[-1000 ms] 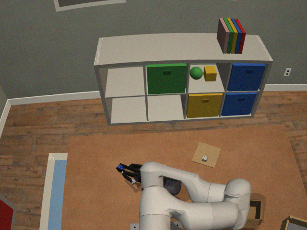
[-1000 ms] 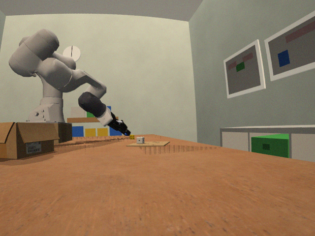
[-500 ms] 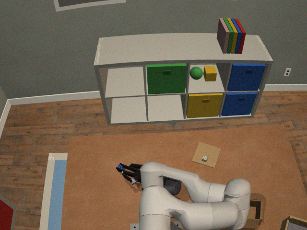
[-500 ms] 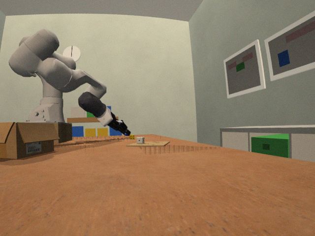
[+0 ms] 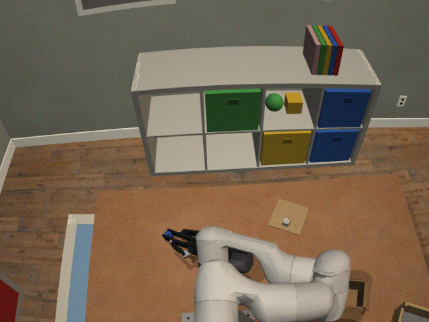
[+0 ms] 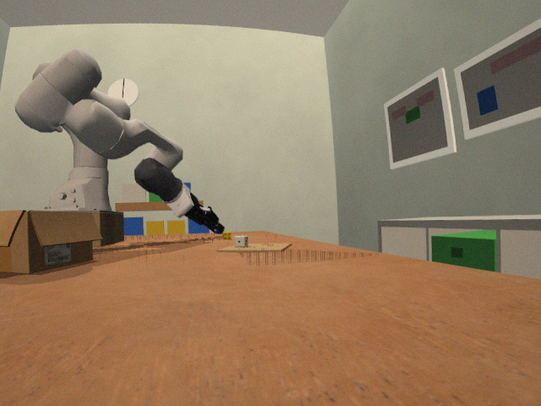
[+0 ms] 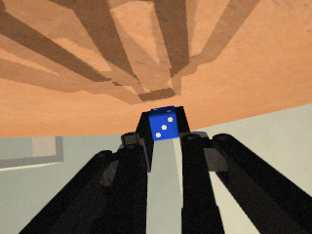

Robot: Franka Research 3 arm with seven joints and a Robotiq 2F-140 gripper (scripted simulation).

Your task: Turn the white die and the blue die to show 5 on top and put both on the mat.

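Right now the yellow die is 150 mm to the right of my hand, 40 mm ahead of it and 30 mm below it. Also, from my hand: tan mat (470 mm to the right, 100 mm ahead, 40 mm below); blue die (20 mm to the left, 10 mm below, 10 mm ahead); white die (460 mm to the right, 60 mm ahead, 20 mm below).
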